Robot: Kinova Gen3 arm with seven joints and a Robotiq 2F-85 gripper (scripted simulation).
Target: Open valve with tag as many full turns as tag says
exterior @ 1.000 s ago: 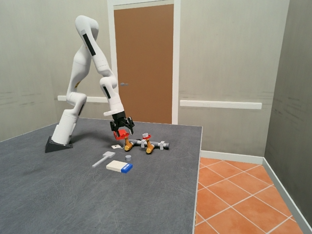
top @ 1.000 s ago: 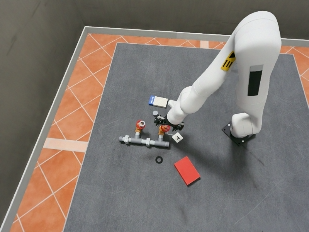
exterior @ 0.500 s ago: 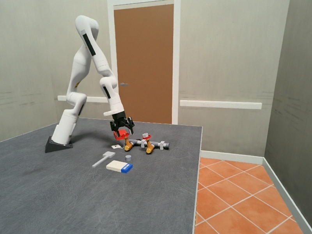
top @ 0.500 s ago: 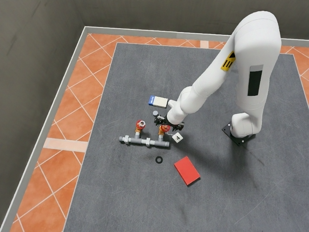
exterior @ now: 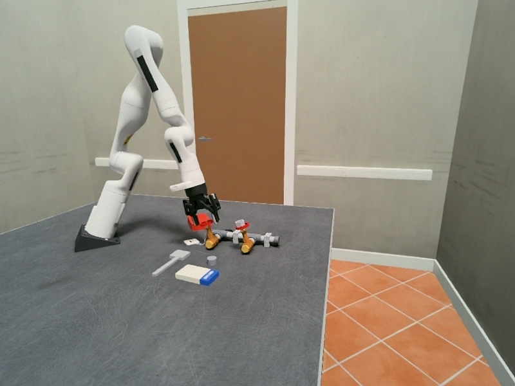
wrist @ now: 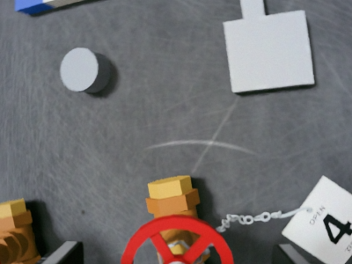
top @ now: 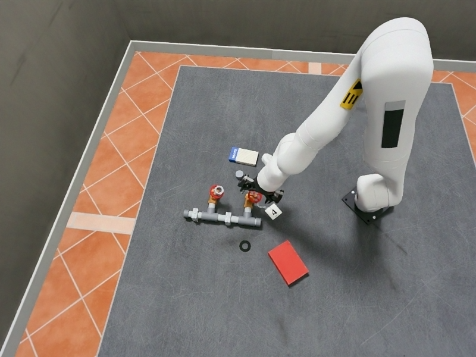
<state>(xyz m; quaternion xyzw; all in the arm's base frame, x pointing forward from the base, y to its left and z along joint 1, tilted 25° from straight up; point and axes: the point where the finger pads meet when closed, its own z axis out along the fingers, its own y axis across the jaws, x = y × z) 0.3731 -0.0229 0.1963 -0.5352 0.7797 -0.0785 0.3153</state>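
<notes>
The white tag is 9 cm below my hand, 7 cm behind it and 2 cm to the left of it. From my hand the other things lie so: grey paddle (13 cm to the right, 9 cm below, 6 cm behind); then blue box (21 cm to the right, 8 cm below, 5 cm ahead); then red block (20 cm to the left, 12 cm behind, 8 cm below).
</notes>
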